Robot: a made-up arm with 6 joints.
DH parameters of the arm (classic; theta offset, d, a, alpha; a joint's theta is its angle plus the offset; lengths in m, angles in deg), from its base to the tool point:
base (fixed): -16.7 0 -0.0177 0
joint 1: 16.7 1.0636 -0.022 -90
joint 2: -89.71 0 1.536 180
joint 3: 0.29 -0.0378 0.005 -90
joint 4: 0 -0.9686 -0.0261 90
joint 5: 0 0.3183 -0.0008 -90
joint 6: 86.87 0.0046 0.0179 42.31
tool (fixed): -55.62 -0.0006 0 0
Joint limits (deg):
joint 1: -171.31..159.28
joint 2: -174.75..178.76
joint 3: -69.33..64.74
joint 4: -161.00..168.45
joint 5: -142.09..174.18
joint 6: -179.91..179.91
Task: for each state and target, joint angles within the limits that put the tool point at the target. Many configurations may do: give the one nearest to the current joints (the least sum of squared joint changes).
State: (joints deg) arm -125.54 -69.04 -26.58 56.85 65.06 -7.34
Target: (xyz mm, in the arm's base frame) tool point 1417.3 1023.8 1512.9
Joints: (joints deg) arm -149.01 -109.58 -17.83 60.66 64.95 -7.79
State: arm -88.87 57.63 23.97 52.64 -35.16 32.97
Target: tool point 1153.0 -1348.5 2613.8
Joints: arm -44.72 33.37 34.47 60.61 -35.43 32.64
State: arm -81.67 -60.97 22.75 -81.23 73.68 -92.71
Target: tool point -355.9 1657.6 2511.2
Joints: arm -78.14 -72.61 47.27 -80.13 73.57 -92.47
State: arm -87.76 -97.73 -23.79 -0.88 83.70 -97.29
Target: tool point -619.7 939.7 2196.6
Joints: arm -71.98 -79.15 -16.80 1.69 83.62 -97.59
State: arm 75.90 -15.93 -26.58 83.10 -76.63 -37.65
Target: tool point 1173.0 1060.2 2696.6
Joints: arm 42.59 23.22 18.66 81.15 -77.28 -39.58
